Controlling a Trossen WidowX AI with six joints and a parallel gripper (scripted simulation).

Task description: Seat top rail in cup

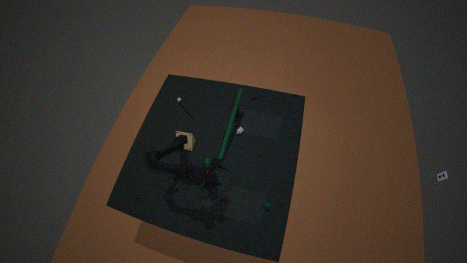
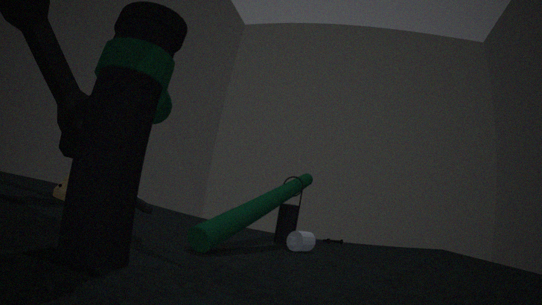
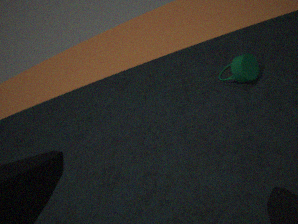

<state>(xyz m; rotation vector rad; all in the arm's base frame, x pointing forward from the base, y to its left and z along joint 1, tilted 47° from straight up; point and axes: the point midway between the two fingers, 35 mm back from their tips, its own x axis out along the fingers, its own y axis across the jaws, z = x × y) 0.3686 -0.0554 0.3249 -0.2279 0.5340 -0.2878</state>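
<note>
Right now my gripper tip is 14 cm past the green rail-end cup, 9 cm to the right of it and 9 cm above it. From my gripper tip the other things lie so: short dark post 57 cm to the left, 14 cm below, 5 cm behind.
</note>
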